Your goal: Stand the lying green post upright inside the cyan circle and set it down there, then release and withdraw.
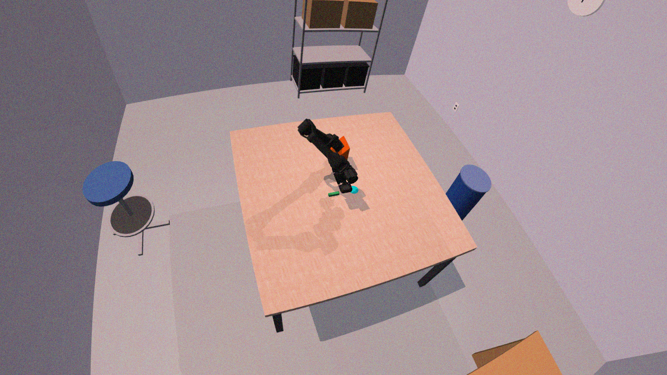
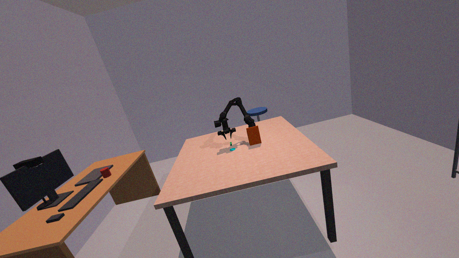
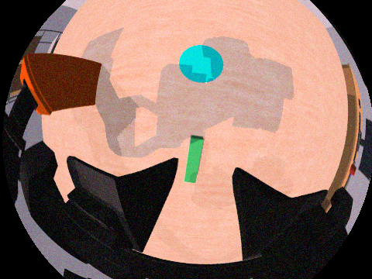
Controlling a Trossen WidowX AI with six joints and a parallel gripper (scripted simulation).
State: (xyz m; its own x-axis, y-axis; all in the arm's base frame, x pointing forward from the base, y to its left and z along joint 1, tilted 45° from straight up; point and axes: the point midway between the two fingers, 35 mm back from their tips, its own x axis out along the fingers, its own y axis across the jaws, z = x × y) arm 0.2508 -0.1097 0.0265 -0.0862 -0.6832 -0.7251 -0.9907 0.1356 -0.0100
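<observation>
The green post is 7 cm below my gripper tip, 2 cm to the right of it and 1 cm behind it. The rest, counted from my gripper tip: cyan circle 11 cm to the left, 7 cm below, 1 cm behind.
</observation>
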